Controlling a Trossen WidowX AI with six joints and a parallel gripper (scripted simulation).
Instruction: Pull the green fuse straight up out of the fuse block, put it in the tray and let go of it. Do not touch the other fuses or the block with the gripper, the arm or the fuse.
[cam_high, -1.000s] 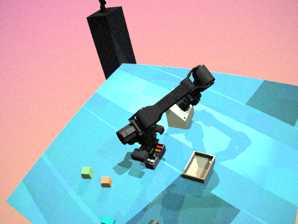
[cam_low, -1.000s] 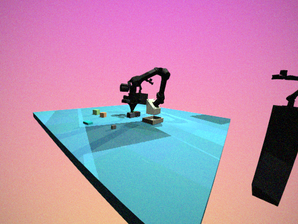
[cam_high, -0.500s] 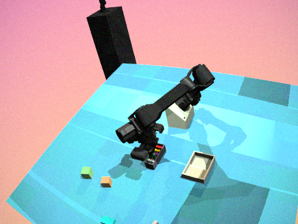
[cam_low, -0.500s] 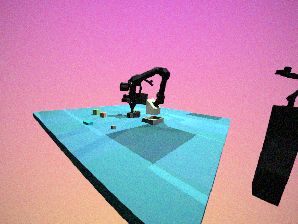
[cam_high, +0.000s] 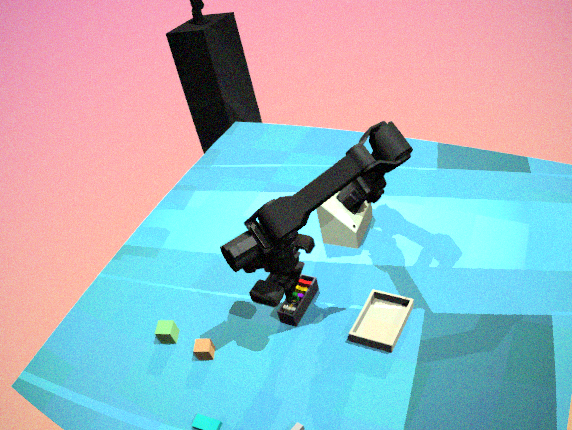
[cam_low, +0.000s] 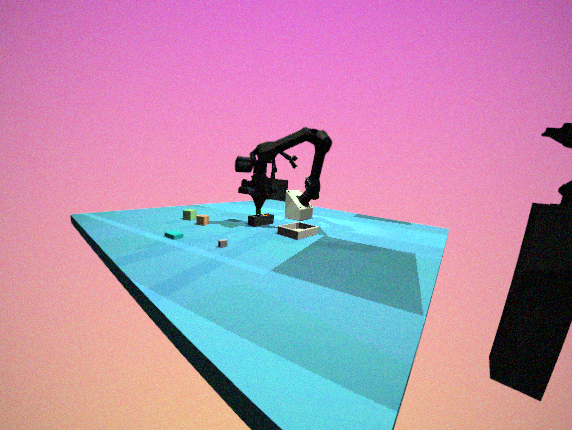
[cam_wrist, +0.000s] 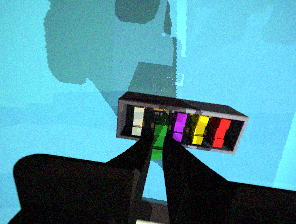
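Now: the tray 200 mm to the left of my gripper tip, 60 mm below it and 30 mm behind it. Round my gripper tip: orange cube (190 mm ahead, 130 mm to the right, 50 mm below); green fuse (10 mm below); green cube (250 mm to the right, 190 mm ahead, 50 mm below).
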